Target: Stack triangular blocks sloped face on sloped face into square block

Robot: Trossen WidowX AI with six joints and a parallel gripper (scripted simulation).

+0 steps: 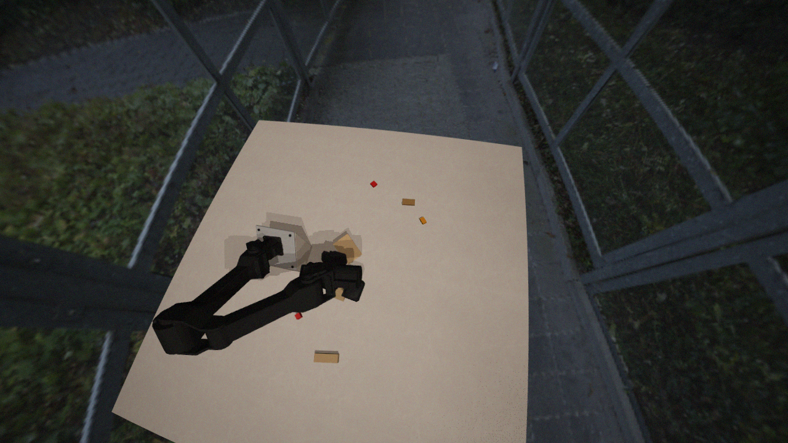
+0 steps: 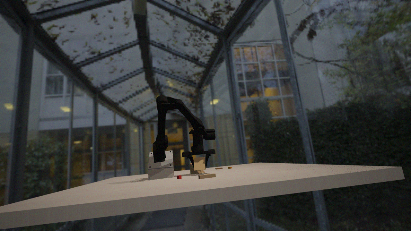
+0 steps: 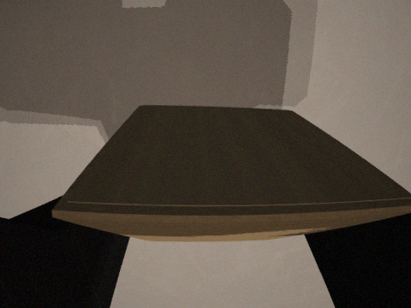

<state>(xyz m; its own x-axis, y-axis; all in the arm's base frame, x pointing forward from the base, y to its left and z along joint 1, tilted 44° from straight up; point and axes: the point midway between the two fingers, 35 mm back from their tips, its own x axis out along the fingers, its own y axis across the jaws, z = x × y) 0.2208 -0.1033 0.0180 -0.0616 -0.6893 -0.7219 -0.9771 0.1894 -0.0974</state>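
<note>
Now: the red cube 130 mm behind my gripper tip, 110 mm to the right of it and 30 mm below it. From my gripper tip the other things lie so: small brown block 190 mm ahead, 350 mm to the left, 30 mm below; orange piece 250 mm ahead, 270 mm to the left, 30 mm below; flat wooden piece 220 mm to the right, 30 mm below.
</note>
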